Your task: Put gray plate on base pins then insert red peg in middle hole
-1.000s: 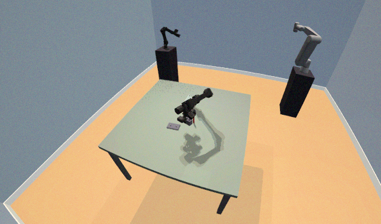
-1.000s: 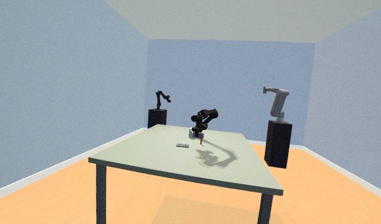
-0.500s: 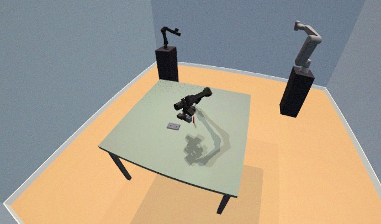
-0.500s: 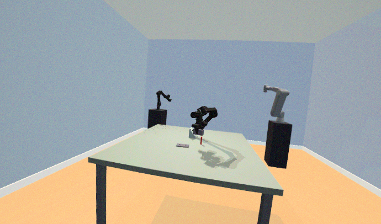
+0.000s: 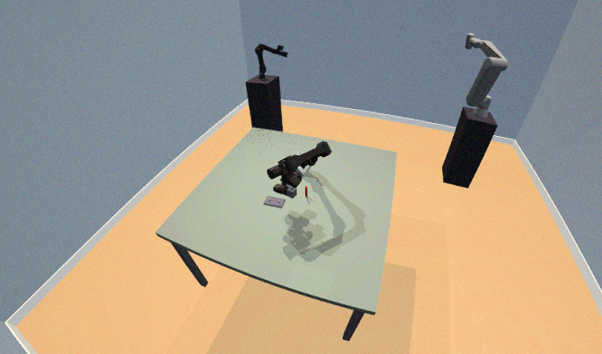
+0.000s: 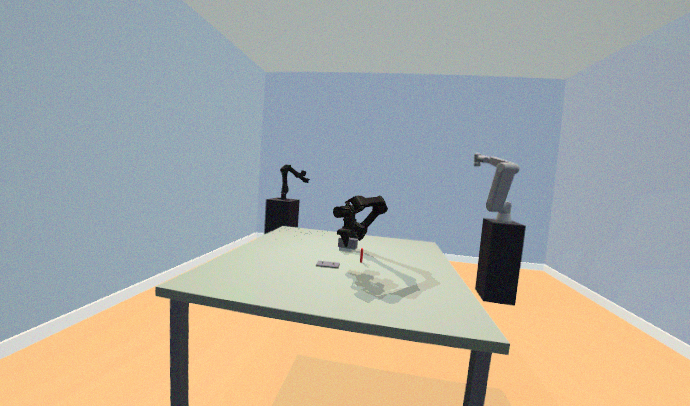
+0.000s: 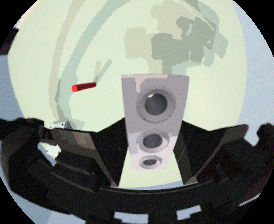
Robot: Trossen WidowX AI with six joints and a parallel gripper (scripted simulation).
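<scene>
My gripper tip is 12 cm past the red peg, 8 cm above it and 6 cm to the right of it.
</scene>
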